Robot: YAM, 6 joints.
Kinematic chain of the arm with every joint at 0, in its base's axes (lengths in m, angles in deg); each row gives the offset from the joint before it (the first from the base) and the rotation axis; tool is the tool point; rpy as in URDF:
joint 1: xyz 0 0 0.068 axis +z
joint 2: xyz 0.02 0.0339 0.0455 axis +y
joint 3: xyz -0.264 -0.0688 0 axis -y
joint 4: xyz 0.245 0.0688 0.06 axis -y
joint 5: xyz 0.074 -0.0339 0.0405 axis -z
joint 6: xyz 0.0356 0 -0.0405 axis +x
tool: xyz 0 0 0 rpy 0 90 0
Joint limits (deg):
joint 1: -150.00..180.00
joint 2: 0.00..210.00
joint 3: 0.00..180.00
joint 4: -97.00..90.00
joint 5: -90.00..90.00
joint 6: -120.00..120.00
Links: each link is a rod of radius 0.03 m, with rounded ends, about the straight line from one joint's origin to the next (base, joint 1, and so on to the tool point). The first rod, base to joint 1, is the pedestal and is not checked.
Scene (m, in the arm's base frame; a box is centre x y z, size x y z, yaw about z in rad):
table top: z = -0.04
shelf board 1: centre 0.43 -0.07 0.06 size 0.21 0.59 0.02 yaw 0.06
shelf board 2: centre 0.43 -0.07 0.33 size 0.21 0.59 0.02 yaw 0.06
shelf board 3: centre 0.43 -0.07 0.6 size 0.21 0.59 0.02 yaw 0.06
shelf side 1: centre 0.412 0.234 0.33 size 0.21 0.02 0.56 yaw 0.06
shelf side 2: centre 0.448 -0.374 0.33 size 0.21 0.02 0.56 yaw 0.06
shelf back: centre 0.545 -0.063 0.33 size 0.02 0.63 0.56 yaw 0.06
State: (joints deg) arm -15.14 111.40 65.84 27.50 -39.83 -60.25
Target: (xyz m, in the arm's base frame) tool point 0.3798 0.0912 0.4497
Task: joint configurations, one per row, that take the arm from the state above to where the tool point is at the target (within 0.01 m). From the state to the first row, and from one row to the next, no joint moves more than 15 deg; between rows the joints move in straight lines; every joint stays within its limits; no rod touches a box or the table.
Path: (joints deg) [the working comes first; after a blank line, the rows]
Joints at the target: 10.14 96.15 89.15 32.77 -40.09 -60.25
Straight joint move there: touches shelf board 2.

1: -20.36 102.40 60.19 14.91 -36.15 -60.35
2: -25.57 93.39 54.55 2.32 -32.47 -60.44
3: -30.79 84.39 48.90 -10.27 -28.79 -60.54
4: -36.00 75.39 43.25 -22.86 -25.11 -60.63
5: -41.22 66.38 37.61 -35.45 -21.44 -60.73
6: -30.17 65.76 42.46 -22.49 -26.32 -60.63
7: -19.12 65.15 47.32 -9.52 -31.20 -60.54
8: -8.08 64.53 52.18 3.44 -36.08 -60.44
9: 2.97 63.91 57.04 16.41 -40.96 -60.35
10: 14.02 63.29 61.89 29.38 -45.84 -60.25
11: 12.73 74.24 70.98 30.51 -43.92 -60.25
12: 11.43 85.19 80.06 31.64 -42.01 -60.25
13: 10.14 96.15 89.15 32.77 -40.09 -60.25

